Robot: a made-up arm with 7 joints.
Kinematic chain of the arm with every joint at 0, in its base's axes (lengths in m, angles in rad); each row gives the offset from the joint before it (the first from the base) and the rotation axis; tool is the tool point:
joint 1: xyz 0 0 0.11 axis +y
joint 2: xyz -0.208 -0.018 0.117 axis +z
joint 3: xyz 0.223 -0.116 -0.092 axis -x
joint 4: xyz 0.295 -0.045 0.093 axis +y
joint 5: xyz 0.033 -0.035 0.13 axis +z
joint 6: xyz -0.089 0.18 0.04 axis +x
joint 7: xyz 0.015 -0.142 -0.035 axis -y
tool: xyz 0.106 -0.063 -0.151
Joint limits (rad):
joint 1: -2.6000..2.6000
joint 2: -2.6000..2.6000
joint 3: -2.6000..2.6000
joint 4: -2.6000..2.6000
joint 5: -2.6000..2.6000
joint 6: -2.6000..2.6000
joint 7: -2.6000..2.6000
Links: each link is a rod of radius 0.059 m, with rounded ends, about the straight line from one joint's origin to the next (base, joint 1, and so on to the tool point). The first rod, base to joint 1, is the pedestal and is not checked.
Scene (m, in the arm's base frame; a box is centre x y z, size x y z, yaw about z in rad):
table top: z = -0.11
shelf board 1: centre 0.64 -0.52 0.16 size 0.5 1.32 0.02 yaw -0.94
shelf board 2: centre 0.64 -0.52 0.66 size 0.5 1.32 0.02 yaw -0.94
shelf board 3: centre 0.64 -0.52 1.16 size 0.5 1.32 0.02 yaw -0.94
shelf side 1: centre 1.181 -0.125 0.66 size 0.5 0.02 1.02 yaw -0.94
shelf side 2: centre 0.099 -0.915 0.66 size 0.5 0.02 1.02 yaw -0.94
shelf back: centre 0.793 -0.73 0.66 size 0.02 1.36 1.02 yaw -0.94
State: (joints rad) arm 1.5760 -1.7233 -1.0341 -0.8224 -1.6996 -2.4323 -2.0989
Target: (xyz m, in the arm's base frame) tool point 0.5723 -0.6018 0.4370
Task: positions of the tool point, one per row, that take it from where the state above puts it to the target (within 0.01 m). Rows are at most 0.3 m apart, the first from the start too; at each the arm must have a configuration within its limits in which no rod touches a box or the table.
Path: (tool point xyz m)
1: 0.2837 -0.4115 0.9710
2: 0.1143 -0.3818 0.9563
3: -0.0454 -0.3582 0.9005
4: -0.1831 -0.3436 0.8087
5: -0.2886 -0.3399 0.6901
6: -0.3552 -0.3484 0.5579
7: -0.1898 -0.3223 0.6209
8: -0.0105 -0.2919 0.6239
9: 0.1574 -0.2541 0.5603
10: 0.2840 -0.2071 0.4370
11: 0.4650 -0.3759 0.4764
12: 0.5723 -0.6018 0.4369

